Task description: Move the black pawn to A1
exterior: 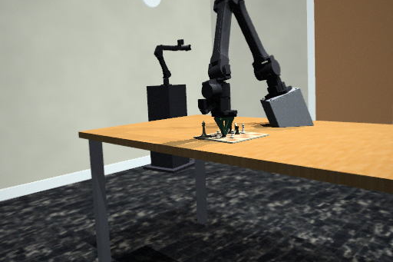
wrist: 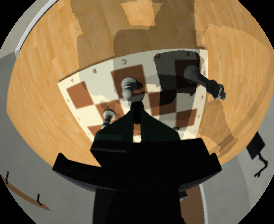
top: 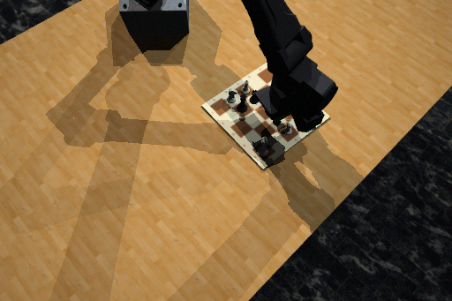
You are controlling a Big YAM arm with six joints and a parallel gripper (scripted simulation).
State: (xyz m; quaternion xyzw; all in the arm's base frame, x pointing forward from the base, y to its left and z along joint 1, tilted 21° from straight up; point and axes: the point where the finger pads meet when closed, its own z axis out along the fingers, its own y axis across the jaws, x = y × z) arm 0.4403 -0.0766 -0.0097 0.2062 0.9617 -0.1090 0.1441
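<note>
Now: hand 4 cm past the chessboard, 2 cm above it and 1 cm to the right of it. Round my hand: black pawn right at my hand; tall black piece 8 cm behind, 2 cm to the right, 1 cm above.
</note>
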